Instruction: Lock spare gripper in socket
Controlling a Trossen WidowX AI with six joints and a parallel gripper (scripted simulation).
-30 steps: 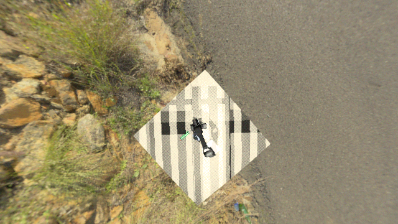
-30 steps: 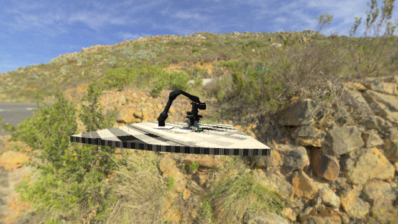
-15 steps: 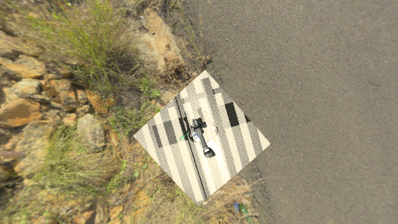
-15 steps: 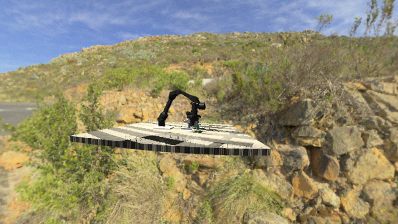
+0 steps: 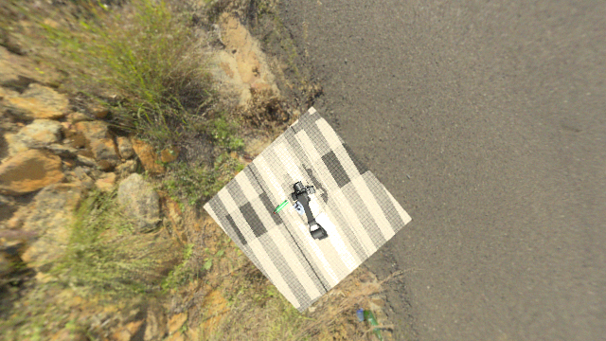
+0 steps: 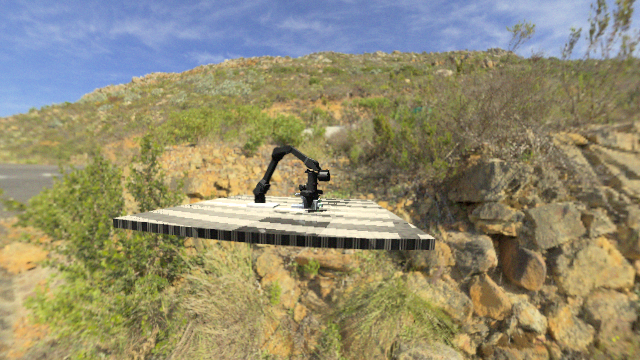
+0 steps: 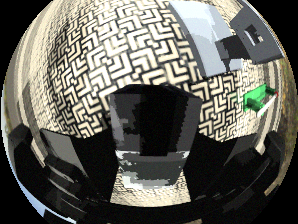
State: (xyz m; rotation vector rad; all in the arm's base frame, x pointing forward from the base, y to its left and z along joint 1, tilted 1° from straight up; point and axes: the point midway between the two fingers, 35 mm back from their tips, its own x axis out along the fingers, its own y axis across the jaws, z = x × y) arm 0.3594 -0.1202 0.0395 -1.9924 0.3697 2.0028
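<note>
My gripper tip is now 70 mm past the grey mount, 120 mm to the right of it and 30 mm below it. From my gripper tip the other things lie so: green strip (30 mm ahead, 230 mm to the left); then spare gripper (10 mm ahead, 10 mm to the right, 20 mm above).
</note>
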